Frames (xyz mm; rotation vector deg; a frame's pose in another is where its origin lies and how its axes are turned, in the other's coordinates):
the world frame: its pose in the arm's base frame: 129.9 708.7 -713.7 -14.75 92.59 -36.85
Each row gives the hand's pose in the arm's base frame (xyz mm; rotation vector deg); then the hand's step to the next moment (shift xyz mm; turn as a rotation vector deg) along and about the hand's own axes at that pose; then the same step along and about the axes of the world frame.
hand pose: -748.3 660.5 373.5 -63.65 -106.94 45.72
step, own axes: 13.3 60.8 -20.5 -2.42 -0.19 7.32
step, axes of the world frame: 3.5 59.3 27.7 5.97 -1.44 -4.66
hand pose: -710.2 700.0 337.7 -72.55 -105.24 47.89
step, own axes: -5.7 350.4 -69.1 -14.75 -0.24 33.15
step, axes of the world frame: 124.8 271.4 195.8 29.73 -8.37 -19.04
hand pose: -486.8 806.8 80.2 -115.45 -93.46 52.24
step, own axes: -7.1 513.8 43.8 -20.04 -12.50 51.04
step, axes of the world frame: 327.1 154.5 367.6 38.05 -14.01 -38.97
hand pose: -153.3 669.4 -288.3 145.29 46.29 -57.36
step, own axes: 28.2 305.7 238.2 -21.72 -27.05 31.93
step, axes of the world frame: 307.8 -172.3 163.0 16.14 -5.37 -43.97
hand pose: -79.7 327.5 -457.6 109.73 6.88 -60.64
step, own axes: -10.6 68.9 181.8 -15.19 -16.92 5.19
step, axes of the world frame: 91.4 -167.0 -40.9 -0.86 5.45 -22.66
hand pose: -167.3 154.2 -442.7 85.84 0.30 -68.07
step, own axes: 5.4 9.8 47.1 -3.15 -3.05 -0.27
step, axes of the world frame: 14.8 -44.7 -11.2 -0.88 1.99 -3.81
